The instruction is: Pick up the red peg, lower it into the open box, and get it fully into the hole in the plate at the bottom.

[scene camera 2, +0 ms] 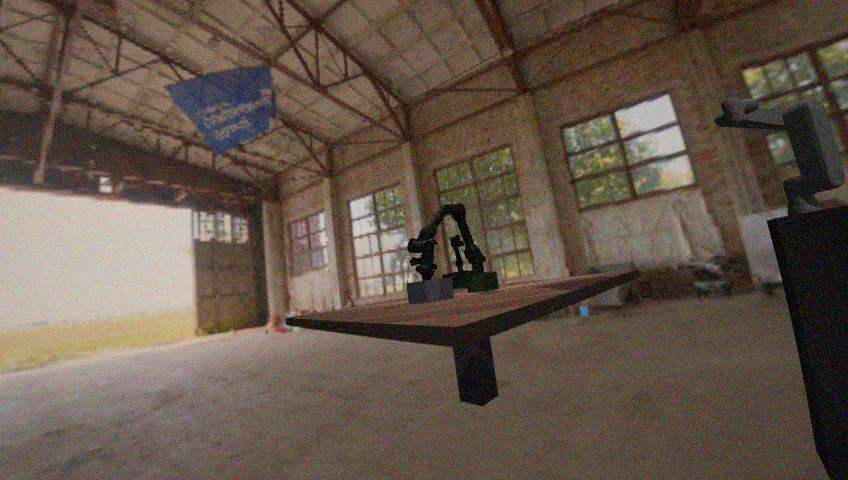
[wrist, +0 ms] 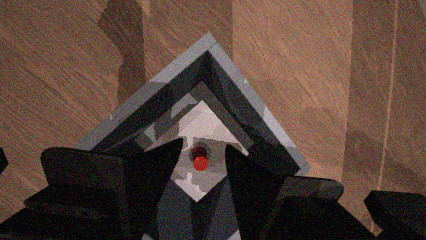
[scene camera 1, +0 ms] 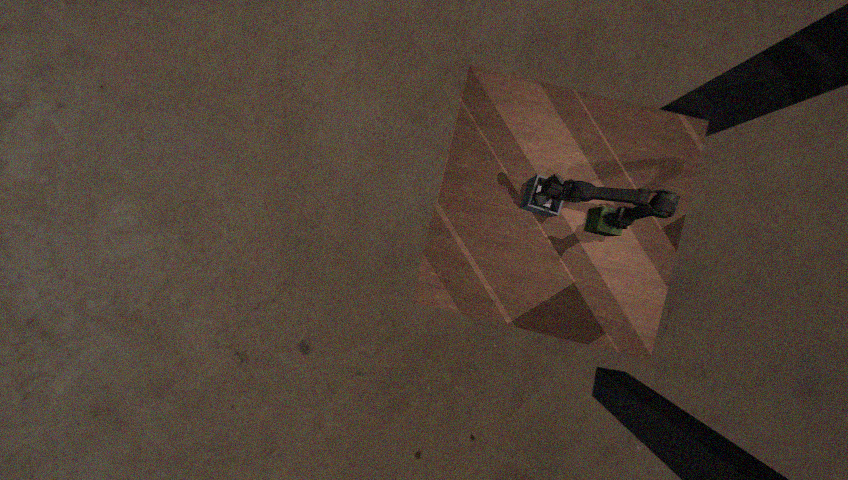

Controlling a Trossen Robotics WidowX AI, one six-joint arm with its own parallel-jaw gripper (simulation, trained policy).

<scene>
In view: my gripper [wrist: 204,145] and a pale plate [wrist: 200,126].
Scene camera 2 does not show the pale plate, which is hidden by a grey box.
</scene>
